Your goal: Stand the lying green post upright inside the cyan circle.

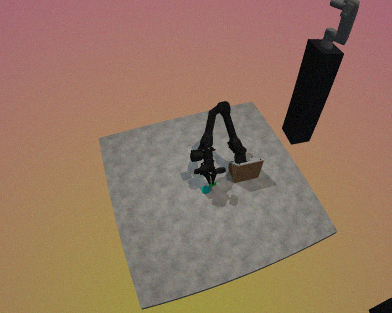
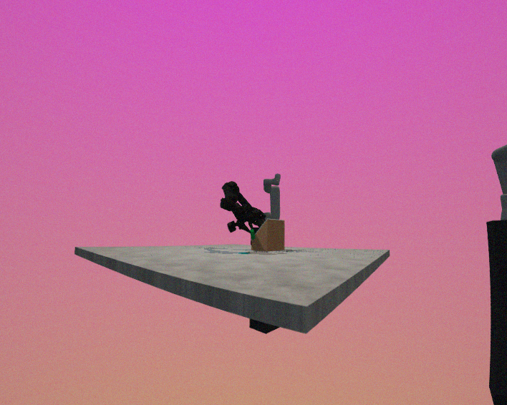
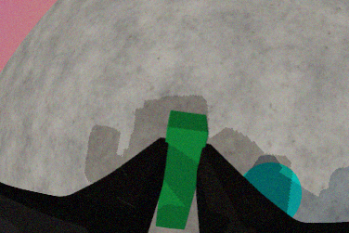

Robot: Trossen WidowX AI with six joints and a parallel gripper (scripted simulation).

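Right now the cyan circle is 2 cm ahead of my gripper tip, 4 cm to the right of it and 11 cm below it. The rest, counted from my gripper tip: green post (1 cm behind, 1 cm to the right, 1 cm below).
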